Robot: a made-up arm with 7 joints.
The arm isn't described. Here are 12 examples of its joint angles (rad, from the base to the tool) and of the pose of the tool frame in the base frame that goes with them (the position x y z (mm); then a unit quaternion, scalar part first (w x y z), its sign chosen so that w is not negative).
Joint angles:
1: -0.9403 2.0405 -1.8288 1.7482 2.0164 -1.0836 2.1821
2: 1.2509 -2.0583 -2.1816 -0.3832 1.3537 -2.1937 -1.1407
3: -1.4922 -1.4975 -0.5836 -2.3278 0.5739 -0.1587 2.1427
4: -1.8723 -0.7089 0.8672 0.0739 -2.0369 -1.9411 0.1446
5: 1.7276 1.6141 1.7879 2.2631 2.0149 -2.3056 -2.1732
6: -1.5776 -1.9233 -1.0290 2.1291 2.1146 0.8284 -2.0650
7: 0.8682 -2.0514 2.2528 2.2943 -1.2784 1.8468 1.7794
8: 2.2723 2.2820 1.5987 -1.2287 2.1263 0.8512 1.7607
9: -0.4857 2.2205 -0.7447 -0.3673 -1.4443 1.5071 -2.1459
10: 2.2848 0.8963 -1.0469 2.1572 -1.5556 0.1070 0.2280
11: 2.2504 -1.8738 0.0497 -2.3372 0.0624 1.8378 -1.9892
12: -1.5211 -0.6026 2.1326 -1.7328 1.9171 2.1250 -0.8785
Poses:
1: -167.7 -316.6 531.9 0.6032 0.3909 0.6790 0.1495
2: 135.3 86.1 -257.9 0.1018 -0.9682 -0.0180 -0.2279
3: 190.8 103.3 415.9 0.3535 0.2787 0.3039 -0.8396
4: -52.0 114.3 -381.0 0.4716 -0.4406 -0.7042 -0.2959
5: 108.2 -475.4 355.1 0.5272 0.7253 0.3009 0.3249
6: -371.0 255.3 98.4 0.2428 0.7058 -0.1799 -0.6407
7: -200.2 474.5 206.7 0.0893 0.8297 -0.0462 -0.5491
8: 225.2 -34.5 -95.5 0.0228 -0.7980 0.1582 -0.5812
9: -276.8 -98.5 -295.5 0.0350 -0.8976 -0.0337 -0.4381
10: 324.9 -34.5 816.0 0.3672 -0.1215 0.4194 0.8213
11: 402.5 48.5 36.1 0.1985 0.1671 0.8974 0.3568
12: -467.5 124.8 -213.3 0.7270 -0.0494 -0.6845 0.0218
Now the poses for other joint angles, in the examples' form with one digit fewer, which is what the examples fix.
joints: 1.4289 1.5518 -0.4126 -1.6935 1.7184 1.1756 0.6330
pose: -129 -248 48 0.691 0.623 -0.191 0.312
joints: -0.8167 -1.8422 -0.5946 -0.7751 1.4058 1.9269 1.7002
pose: 172 380 385 0.600 0.068 0.375 -0.703
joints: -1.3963 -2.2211 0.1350 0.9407 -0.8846 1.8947 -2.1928
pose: 131 228 -429 0.526 -0.451 -0.462 -0.554
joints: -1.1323 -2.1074 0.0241 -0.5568 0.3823 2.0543 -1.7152
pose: -240 131 199 0.963 0.246 -0.001 -0.105
